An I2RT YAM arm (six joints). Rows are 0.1 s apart.
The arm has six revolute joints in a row. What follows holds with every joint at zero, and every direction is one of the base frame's. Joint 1 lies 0.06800 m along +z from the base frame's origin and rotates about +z. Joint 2 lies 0.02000 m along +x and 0.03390 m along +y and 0.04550 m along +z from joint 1 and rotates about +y. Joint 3 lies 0.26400 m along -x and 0.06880 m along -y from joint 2 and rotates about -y. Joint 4 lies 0.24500 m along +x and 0.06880 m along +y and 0.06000 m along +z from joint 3 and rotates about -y. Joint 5 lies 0.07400 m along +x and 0.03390 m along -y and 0.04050 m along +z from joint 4 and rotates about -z. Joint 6 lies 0.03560 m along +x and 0.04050 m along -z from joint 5 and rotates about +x. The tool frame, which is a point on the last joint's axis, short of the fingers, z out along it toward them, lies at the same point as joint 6; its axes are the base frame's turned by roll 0.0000, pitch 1.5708 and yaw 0.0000 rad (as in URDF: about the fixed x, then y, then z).
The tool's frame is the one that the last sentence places.
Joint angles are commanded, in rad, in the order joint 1, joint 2, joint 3, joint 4, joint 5, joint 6. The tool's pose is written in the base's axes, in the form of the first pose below.
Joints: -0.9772 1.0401 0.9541 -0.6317 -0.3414 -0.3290
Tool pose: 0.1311 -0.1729 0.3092 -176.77 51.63 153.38
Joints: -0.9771 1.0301 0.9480 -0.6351 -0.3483 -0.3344
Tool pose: 0.1299 -0.1707 0.3089 -176.72 51.77 153.92
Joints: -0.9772 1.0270 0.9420 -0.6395 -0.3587 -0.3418
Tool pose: 0.1295 -0.1696 0.3073 -177.07 51.58 154.35
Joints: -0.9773 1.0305 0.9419 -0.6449 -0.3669 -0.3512
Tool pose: 0.1298 -0.1696 0.3062 -177.25 51.27 154.89
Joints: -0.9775 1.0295 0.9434 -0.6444 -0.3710 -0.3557
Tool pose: 0.1298 -0.1694 0.3070 -177.00 51.49 155.41
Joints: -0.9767 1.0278 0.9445 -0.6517 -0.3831 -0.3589
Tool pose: 0.1298 -0.1683 0.3072 -177.62 51.50 155.60
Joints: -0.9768 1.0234 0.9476 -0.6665 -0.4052 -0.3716
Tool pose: 0.1292 -0.1662 0.3081 -178.22 51.57 156.51
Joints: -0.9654 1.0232 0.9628 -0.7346 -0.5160 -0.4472
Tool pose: 0.1307 -0.1579 0.3091 178.64 51.60 161.96
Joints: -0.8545 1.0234 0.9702 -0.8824 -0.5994 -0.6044
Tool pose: 0.1411 -0.1315 0.3026 176.86 48.27 175.86
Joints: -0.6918 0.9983 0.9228 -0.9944 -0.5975 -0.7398
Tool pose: 0.1479 -0.0965 0.2860 176.78 43.42 -169.52
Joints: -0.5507 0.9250 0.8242 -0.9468 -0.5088 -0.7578
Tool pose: 0.1483 -0.0707 0.2683 -177.21 40.76 -159.13
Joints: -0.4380 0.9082 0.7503 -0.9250 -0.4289 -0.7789
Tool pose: 0.1501 -0.0540 0.2484 -175.17 36.28 -152.68
